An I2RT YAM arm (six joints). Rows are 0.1 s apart.
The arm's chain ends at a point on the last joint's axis. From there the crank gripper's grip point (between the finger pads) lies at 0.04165 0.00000 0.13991 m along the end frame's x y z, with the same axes.
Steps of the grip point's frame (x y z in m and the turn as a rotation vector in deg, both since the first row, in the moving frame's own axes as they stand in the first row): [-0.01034, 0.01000, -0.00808, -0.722, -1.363, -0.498]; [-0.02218, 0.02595, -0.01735, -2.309, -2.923, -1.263]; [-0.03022, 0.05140, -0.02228, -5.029, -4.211, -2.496]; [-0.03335, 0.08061, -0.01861, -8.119, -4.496, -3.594]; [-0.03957, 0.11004, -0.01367, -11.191, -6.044, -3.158]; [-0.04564, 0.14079, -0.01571, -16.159, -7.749, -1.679]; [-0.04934, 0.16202, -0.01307, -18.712, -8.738, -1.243]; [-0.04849, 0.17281, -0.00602, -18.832, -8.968, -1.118]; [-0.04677, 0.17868, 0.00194, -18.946, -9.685, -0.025]
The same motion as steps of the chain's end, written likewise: [-0.00701, 0.00858, -0.00902, -0.722, -1.363, -0.498]; [-0.01505, 0.02111, -0.01920, -2.309, -2.923, -1.263]; [-0.02008, 0.04060, -0.02450, -5.029, -4.211, -2.496]; [-0.02284, 0.06291, -0.02022, -8.119, -4.496, -3.594]; [-0.02540, 0.08439, -0.01482, -11.191, -6.044, -3.158]; [-0.02721, 0.10212, -0.01463, -16.159, -7.749, -1.679]; [-0.02846, 0.11694, -0.01044, -18.712, -8.738, -1.243]; [-0.02700, 0.12736, -0.00336, -18.832, -8.968, -1.118]; [-0.02308, 0.13233, 0.00459, -18.946, -9.685, -0.025]
